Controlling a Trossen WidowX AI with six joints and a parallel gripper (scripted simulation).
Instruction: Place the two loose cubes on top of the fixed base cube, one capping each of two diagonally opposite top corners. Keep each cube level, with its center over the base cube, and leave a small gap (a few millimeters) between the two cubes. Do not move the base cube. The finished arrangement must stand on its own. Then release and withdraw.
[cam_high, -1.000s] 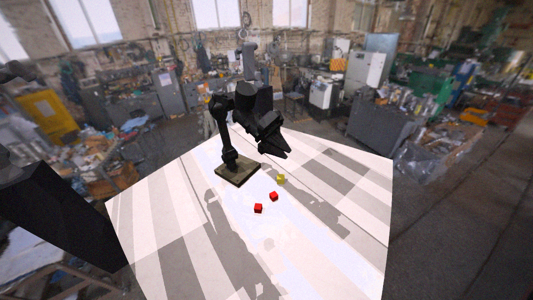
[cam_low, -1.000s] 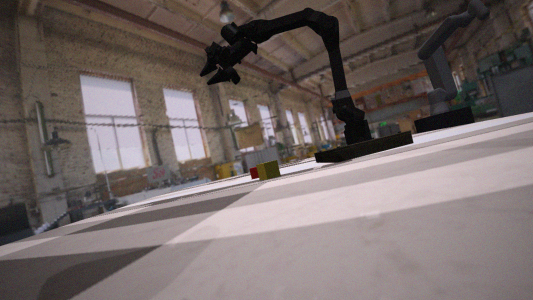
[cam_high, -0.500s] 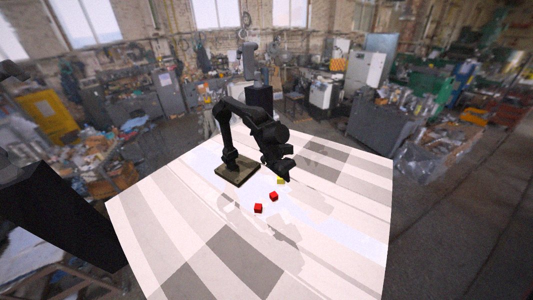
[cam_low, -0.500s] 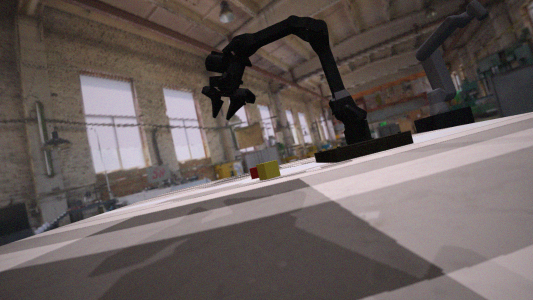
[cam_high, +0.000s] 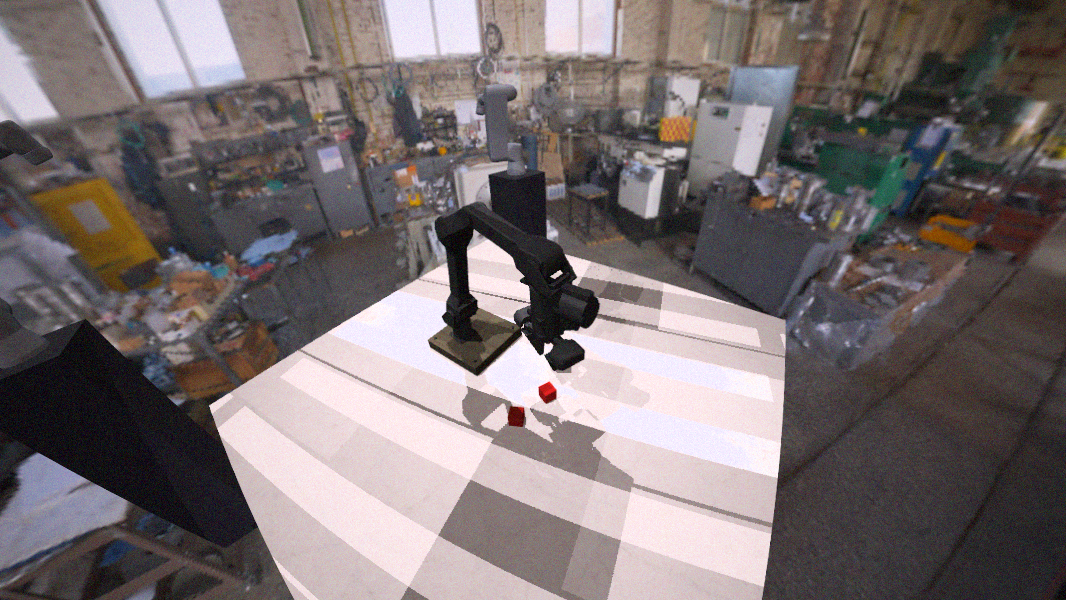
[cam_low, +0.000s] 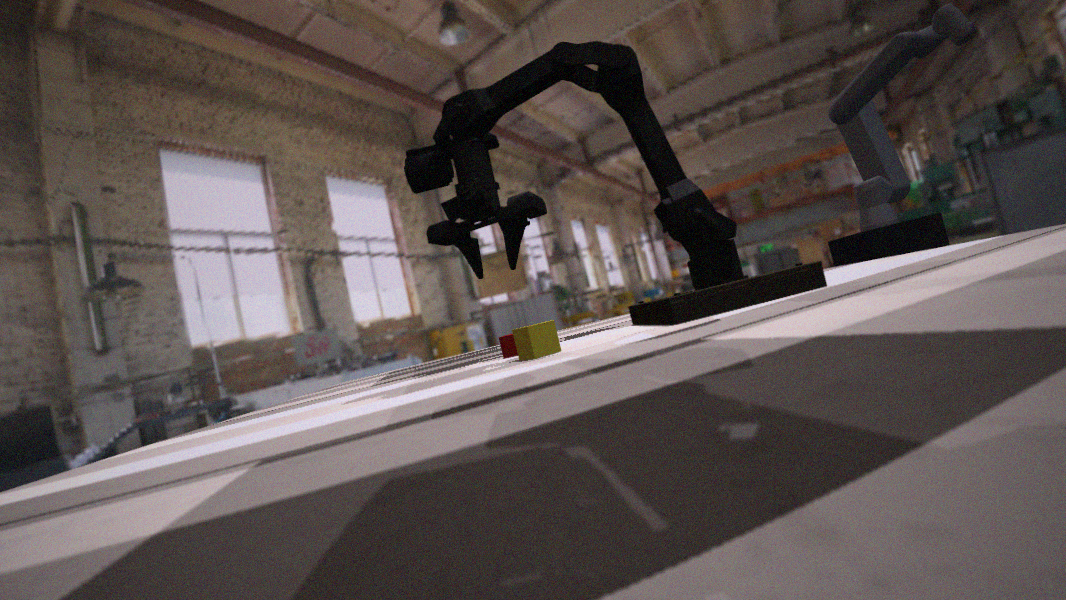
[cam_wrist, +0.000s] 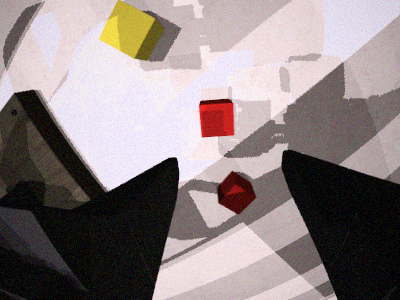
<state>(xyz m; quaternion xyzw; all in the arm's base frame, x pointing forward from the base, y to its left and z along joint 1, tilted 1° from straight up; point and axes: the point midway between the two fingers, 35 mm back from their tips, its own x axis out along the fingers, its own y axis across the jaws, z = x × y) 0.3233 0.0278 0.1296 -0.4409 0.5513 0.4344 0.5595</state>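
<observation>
Now: gripper tip 110 mm to the right of the yellow cube, 110 mm above it and 50 mm past it.
</observation>
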